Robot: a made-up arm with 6 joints. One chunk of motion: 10 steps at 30 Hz.
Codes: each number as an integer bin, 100 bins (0 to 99) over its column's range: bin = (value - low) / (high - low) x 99, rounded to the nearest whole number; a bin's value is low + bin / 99 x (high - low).
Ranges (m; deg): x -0.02..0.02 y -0.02..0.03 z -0.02..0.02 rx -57..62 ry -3..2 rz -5..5
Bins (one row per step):
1: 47 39 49 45 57 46
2: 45 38 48 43 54 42
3: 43 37 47 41 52 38
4: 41 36 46 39 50 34
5: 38 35 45 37 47 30
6: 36 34 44 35 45 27
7: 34 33 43 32 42 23
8: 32 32 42 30 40 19
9: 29 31 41 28 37 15
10: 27 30 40 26 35 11
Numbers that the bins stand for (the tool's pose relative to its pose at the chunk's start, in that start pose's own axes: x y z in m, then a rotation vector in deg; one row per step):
1: -0.0010 -0.0003 -0.0002 -2.91 -0.12 -0.35
2: -0.0018 -0.0008 -0.0006 -5.31 -0.27 -0.76
3: -0.0026 -0.0013 -0.0010 -7.72 -0.37 -1.16
4: -0.0034 -0.0018 -0.0014 -10.12 -0.47 -1.57
5: -0.0046 -0.0023 -0.0018 -12.53 -0.63 -1.97
6: -0.0055 -0.0028 -0.0022 -14.93 -0.73 -2.27
7: -0.0063 -0.0033 -0.0026 -18.54 -0.88 -2.68
8: -0.0071 -0.0038 -0.0030 -20.94 -0.98 -3.08
9: -0.0083 -0.0043 -0.0034 -23.34 -1.13 -3.48
10: -0.0091 -0.0048 -0.0038 -25.75 -1.23 -3.89

